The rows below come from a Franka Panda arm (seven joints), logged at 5 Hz.
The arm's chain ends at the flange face. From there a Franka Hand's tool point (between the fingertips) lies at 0.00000 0.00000 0.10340 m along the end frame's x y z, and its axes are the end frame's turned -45 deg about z.
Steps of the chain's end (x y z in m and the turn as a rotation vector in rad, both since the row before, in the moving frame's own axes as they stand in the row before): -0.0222, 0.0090, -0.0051, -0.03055, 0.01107, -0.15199; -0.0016, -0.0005, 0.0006, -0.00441, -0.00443, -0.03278; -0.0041, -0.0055, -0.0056, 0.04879, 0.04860, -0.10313
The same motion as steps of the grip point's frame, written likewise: -0.0232, -0.0062, -0.0052, -0.02943, -0.01377, -0.15199; -0.0014, -0.0015, 0.0006, 0.00001, -0.00625, -0.03278; 0.0081, -0.0072, -0.0058, 0.00013, 0.06887, -0.10313
